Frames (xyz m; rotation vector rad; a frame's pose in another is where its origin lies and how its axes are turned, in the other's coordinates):
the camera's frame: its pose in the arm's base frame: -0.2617 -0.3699 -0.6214 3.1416 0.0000 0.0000
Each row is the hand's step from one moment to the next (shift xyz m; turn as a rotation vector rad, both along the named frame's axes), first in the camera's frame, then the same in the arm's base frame.
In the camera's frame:
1: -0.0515 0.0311 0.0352 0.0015 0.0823 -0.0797
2: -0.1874 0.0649 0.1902 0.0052 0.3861 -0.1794
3: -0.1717 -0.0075 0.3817 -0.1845 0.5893 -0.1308
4: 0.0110 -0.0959 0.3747 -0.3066 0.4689 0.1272
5: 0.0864 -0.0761 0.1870 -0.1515 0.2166 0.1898
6: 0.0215 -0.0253 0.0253 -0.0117 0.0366 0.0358
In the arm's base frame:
1: -0.0515 -0.0311 -0.0352 0.0015 -0.0823 0.0797
2: -0.1874 -0.0649 -0.1902 0.0052 -0.3861 0.1794
3: -0.1717 0.0075 -0.3817 -0.1845 -0.5893 0.1308
4: 0.0110 0.0959 -0.3747 -0.3066 -0.4689 -0.1272
5: 0.0864 0.0761 -0.1870 -0.1515 -0.2166 -0.1898
6: 0.0215 0.0253 -0.0253 -0.0117 -0.0366 -0.0358

